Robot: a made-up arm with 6 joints.
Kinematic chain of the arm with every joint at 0, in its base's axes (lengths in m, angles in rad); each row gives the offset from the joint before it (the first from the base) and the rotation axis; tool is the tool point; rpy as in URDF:
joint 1: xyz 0 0 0.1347 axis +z
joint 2: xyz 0 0 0 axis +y
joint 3: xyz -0.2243 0 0.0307 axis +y
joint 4: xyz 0.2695 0 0.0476 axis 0.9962 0 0.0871
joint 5: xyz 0 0 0 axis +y
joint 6: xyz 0.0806 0 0.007 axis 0.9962 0 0.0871
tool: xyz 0 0 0 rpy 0 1.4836 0
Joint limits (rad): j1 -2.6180..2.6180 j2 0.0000..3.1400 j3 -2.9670..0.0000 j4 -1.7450..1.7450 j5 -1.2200..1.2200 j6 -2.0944..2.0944
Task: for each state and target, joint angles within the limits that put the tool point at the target. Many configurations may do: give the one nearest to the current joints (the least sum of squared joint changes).
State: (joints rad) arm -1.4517 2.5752 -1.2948 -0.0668 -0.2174 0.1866
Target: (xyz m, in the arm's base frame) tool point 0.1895 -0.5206 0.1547
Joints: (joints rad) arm -1.2246 2.5964 -2.1768 -0.0706 -0.2875 0.1866
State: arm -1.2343 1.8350 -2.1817 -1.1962 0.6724 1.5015
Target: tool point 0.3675 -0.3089 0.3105
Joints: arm -0.6107 2.0977 -1.9884 -1.1470 0.6110 1.5015
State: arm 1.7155 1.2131 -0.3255 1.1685 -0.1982 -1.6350
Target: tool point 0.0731 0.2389 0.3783
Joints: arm 1.3702 0.9781 -0.9067 1.1425 -0.3332 -1.6350
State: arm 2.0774 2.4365 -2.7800 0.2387 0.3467 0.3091
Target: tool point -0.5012 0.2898 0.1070
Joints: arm 2.6147 3.0002 -2.7804 0.2469 0.0758 0.3091
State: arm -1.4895 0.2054 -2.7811 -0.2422 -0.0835 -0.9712
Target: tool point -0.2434 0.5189 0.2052
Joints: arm -1.1232 0.0959 -2.9670 -0.2283 -0.2859 -0.9712
